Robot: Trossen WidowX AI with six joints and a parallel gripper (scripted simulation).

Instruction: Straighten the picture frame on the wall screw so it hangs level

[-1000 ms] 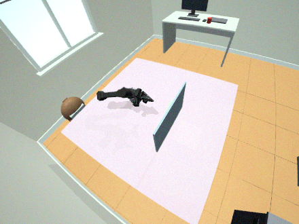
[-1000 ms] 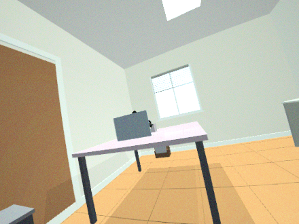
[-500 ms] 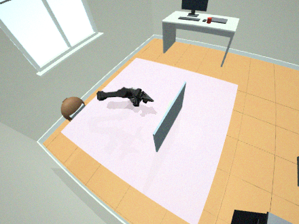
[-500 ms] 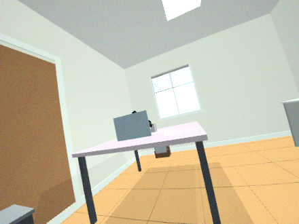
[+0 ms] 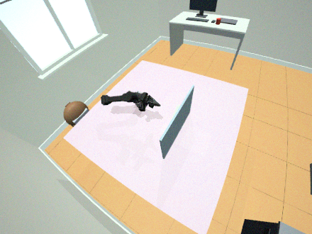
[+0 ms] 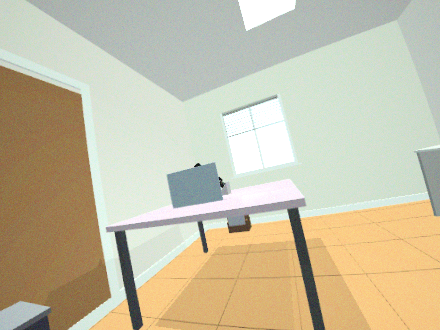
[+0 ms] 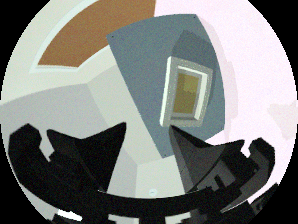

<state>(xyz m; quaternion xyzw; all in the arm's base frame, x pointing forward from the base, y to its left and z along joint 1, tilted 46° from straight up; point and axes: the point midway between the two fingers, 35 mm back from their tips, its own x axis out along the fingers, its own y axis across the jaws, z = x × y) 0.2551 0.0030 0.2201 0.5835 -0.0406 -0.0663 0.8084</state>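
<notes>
Right now the picture frame is 130 mm ahead of my gripper tip, 10 mm to the left of it and 110 mm below it. The rest, counted from my gripper tip: grey-blue wall panel 140 mm ahead, 10 mm to the right, 120 mm below.
</notes>
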